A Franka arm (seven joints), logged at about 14 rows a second.
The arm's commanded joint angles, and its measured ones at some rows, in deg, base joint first. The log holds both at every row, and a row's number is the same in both.
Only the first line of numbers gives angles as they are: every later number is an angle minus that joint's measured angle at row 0.
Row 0, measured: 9.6, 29.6, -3.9, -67.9, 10.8, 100.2, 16.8
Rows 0 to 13, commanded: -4.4, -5.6, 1.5, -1.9, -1.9, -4.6, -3.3; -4.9, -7.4, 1.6, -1.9, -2.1, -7.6, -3.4; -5.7, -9.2, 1.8, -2.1, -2.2, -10.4, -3.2; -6.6, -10.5, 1.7, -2.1, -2.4, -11.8, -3.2; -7.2, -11.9, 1.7, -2.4, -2.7, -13.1, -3.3; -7.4, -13.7, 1.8, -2.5, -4.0, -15.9, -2.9; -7.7, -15.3, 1.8, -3.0, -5.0, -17.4, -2.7; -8.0, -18.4, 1.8, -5.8, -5.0, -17.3, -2.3; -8.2, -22.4, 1.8, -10.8, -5.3, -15.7, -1.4; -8.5, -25.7, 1.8, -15.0, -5.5, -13.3, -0.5; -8.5, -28.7, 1.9, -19.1, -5.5, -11.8, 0.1; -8.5, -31.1, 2.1, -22.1, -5.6, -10.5, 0.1; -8.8, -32.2, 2.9, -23.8, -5.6, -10.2, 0.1; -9.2, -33.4, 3.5, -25.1, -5.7, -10.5, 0.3
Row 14, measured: -7.5, -28.0, 0.9, -17.7, -4.5, -12.7, -1.2
